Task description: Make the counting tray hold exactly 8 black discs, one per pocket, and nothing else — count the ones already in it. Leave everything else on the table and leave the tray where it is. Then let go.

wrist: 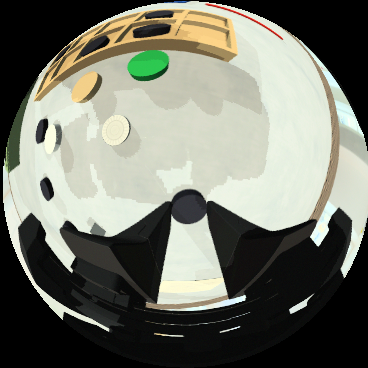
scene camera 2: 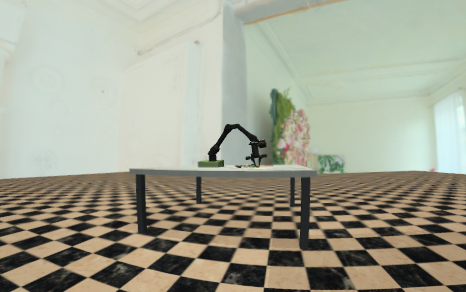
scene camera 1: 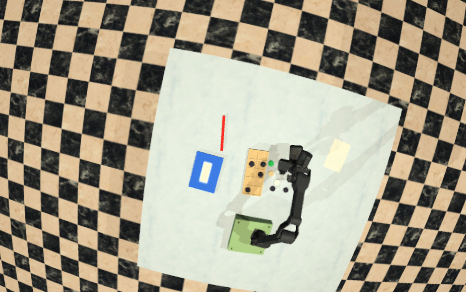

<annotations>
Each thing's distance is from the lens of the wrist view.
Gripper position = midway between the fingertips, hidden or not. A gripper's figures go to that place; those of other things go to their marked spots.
gripper (wrist: 188,205): 0.10 m
tan counting tray (wrist: 208,36): 0.13 m
</annotations>
